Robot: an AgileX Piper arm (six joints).
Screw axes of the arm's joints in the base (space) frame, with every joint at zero. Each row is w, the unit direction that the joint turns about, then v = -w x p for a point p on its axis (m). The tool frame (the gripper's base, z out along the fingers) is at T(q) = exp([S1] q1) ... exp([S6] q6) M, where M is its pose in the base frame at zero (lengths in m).
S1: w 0 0 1 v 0.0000 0.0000 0.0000
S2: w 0 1 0 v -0.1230 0.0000 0.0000
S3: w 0 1 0 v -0.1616 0.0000 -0.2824
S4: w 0.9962 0 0.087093 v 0.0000 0.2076 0.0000
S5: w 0 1 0 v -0.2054 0.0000 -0.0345
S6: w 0.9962 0 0.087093 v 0.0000 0.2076 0.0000
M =
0.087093 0 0.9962 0.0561
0 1 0 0.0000
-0.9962 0 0.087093 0.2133
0 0 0 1
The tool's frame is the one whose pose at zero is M.
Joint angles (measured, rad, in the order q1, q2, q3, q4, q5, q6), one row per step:
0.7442, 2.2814, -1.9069, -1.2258, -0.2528, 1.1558
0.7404, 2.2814, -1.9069, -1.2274, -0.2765, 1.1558
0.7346, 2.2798, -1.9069, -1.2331, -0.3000, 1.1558
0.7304, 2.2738, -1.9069, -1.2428, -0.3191, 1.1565
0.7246, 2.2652, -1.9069, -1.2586, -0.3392, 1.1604
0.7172, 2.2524, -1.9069, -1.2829, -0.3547, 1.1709
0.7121, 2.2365, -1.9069, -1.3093, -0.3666, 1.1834
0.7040, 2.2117, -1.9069, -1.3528, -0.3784, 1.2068
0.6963, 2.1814, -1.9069, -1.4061, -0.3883, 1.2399
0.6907, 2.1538, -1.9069, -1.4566, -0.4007, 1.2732
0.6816, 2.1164, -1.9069, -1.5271, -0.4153, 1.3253
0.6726, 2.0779, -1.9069, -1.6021, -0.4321, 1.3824
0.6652, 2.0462, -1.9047, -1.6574, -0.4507, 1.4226
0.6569, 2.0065, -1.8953, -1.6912, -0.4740, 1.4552
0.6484, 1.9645, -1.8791, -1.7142, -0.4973, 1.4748
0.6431, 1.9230, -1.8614, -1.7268, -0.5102, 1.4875
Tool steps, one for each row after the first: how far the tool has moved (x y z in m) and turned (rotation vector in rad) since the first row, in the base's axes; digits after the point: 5 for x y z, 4 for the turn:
-0.00012, -0.00026, 0.00080, 0.0089, -0.0027, 0.0180
0.00032, -0.00146, 0.00237, 0.0158, -0.0091, 0.0351
-0.00005, -0.00265, 0.00606, 0.0211, -0.0204, 0.0509
-0.00026, -0.00467, 0.01100, 0.0252, -0.0349, 0.0673
-0.00015, -0.00793, 0.01775, 0.0268, -0.0517, 0.0791
-0.00112, -0.01081, 0.02589, 0.0277, -0.0701, 0.0901
-0.00233, -0.01584, 0.03814, 0.0257, -0.0964, 0.1005
-0.00462, -0.02158, 0.05270, 0.0225, -0.1241, 0.1097
-0.00778, -0.02637, 0.06568, 0.0195, -0.1476, 0.1218
-0.01176, -0.03390, 0.08272, 0.0144, -0.1738, 0.1325
-0.01660, -0.04186, 0.09961, 0.0067, -0.1983, 0.1435
-0.02129, -0.04851, 0.11257, -0.0004, -0.2176, 0.1556
-0.02792, -0.05662, 0.12744, 0.0053, -0.2309, 0.1686
-0.03537, -0.06528, 0.14105, 0.0096, -0.2454, 0.1816
-0.04332, -0.07322, 0.15396, 0.0173, -0.2597, 0.1872

